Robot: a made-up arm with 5 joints.
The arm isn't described. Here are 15 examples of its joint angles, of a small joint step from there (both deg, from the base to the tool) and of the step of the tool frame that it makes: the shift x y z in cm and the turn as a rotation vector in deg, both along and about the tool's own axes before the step.
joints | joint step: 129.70 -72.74 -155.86 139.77 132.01 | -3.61 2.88 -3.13 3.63 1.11
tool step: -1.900 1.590 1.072 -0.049 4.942 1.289
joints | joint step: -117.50 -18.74 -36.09 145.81 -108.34 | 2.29 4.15 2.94 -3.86 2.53
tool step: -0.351 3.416 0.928 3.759 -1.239 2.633
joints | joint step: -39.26 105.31 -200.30 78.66 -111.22 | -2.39 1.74 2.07 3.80 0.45
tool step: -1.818 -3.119 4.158 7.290 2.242 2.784
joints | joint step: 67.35 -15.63 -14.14 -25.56 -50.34 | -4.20 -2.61 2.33 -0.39 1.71
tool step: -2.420 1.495 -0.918 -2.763 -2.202 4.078
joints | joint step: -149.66 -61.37 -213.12 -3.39 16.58 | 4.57 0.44 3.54 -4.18 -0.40
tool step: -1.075 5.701 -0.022 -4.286 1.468 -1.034
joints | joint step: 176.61 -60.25 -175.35 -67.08 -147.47 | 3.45 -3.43 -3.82 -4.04 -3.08
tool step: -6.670 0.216 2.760 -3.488 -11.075 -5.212
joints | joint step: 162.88 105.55 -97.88 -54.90 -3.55 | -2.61 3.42 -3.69 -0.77 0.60
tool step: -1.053 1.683 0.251 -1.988 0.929 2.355
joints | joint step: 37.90 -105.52 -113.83 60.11 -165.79 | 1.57 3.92 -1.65 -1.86 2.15
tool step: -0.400 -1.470 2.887 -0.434 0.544 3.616
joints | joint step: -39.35 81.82 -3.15 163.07 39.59 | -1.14 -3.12 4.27 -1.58 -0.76
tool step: 1.379 -1.313 0.578 -0.505 0.967 -1.304
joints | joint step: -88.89 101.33 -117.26 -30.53 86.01 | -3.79 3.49 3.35 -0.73 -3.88
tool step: 2.772 7.136 -0.305 -6.344 1.960 -1.121
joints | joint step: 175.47 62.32 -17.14 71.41 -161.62 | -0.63 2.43 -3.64 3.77 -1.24
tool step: -0.147 0.208 -1.013 0.250 2.608 -1.534
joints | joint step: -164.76 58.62 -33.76 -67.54 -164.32 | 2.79 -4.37 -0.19 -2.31 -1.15
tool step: -3.242 2.459 -0.451 -3.733 -6.107 -3.084
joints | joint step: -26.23 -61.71 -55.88 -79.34 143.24 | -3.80 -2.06 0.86 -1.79 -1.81
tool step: -1.378 -0.823 -0.250 0.876 -3.101 -5.415
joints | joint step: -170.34 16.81 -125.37 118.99 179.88 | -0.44 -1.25 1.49 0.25 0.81
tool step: 0.464 -0.378 0.064 -0.079 0.490 1.242
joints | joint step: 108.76 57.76 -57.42 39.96 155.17 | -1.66 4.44 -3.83 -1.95 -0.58
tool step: -1.018 -1.385 0.965 -0.390 -1.663 0.699
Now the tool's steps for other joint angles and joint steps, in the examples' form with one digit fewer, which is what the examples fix.
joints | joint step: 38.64 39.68 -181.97 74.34 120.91 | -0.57 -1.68 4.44 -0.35 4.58
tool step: 0.61 0.06 1.64 -1.73 1.76 4.80
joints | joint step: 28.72 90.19 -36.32 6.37 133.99 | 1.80 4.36 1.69 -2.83 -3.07
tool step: 2.60 2.10 2.77 -1.30 3.35 -3.92
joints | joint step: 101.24 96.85 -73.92 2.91 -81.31 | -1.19 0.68 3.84 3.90 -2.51
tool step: -0.98 -4.69 2.23 8.43 -0.50 -1.47
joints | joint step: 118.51 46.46 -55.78 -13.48 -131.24 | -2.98 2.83 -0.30 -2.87 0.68
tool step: -0.79 -2.68 0.94 0.50 -1.10 3.42
